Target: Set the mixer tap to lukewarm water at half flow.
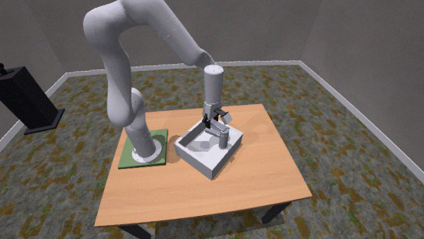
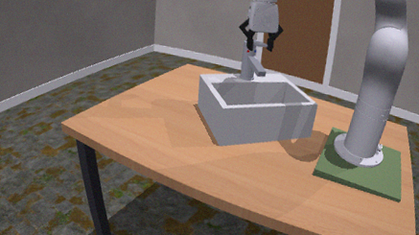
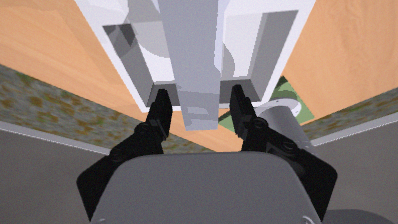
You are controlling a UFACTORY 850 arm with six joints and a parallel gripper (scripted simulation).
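The lever is 3 cm to the right of my hand and 2 cm ahead of it. Also, from my hand: grey sink basin: 23 cm below, 3 cm to the left, 2 cm behind; grey mixer tap: 5 cm to the right, 4 cm below, 3 cm ahead.
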